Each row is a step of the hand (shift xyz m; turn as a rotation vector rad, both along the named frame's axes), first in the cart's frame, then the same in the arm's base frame.
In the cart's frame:
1: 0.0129 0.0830 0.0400 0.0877 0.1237 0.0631
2: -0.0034 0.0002 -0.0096 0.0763 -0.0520 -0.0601
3: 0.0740 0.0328 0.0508 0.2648 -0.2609 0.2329
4: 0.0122 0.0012 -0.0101 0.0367 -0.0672 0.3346
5: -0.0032 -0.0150 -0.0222 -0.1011 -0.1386 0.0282
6: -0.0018 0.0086 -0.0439 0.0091 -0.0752 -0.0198
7: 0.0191 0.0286 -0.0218 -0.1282 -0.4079 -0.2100
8: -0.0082 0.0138 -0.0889 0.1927 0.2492 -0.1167
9: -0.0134 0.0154 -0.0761 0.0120 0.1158 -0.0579
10: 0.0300 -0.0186 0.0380 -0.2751 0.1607 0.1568
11: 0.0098 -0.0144 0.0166 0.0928 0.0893 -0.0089
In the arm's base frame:
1: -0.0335 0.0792 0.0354 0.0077 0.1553 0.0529
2: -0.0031 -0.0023 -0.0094 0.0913 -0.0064 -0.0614
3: 0.0452 0.0708 0.0455 0.3679 -0.0605 0.2312
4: 0.0094 0.0069 -0.0107 0.0729 -0.0145 0.3351
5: 0.0051 -0.0158 -0.0213 -0.0093 -0.1690 0.0396
6: -0.0069 0.0034 -0.0441 0.0481 -0.0595 -0.0167
7: 0.0002 0.0329 -0.0240 0.1099 -0.4253 -0.1843
8: -0.0159 0.0013 -0.0889 0.0248 0.3055 -0.1375
9: -0.0209 0.0007 -0.0760 -0.0537 0.0998 -0.0637
10: 0.0359 0.0031 0.0373 -0.3156 -0.0035 0.1627
11: 0.0163 -0.0057 0.0167 0.0294 0.1245 -0.0176

